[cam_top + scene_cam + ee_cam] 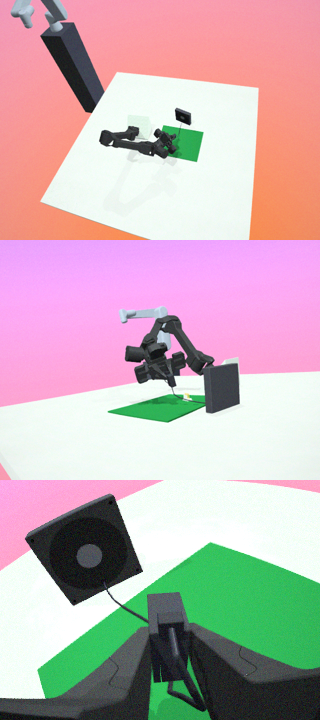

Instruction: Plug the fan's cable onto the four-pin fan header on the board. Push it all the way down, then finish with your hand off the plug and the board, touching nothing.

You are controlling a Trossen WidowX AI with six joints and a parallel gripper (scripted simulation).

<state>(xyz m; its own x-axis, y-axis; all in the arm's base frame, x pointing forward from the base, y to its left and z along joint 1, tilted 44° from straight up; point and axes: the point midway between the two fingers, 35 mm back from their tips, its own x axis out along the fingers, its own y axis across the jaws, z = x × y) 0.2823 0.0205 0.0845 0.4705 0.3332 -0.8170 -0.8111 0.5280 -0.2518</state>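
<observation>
Right now the green board is 30 mm ahead of my gripper tip, 10 mm to the left of it and 100 mm below it. Round my gripper tip: white four-pin fan header 40 mm behind, 40 mm to the left, 90 mm below; then fan 20 mm ahead, 190 mm to the left, 30 mm below; then dark fan plug 10 mm below.
</observation>
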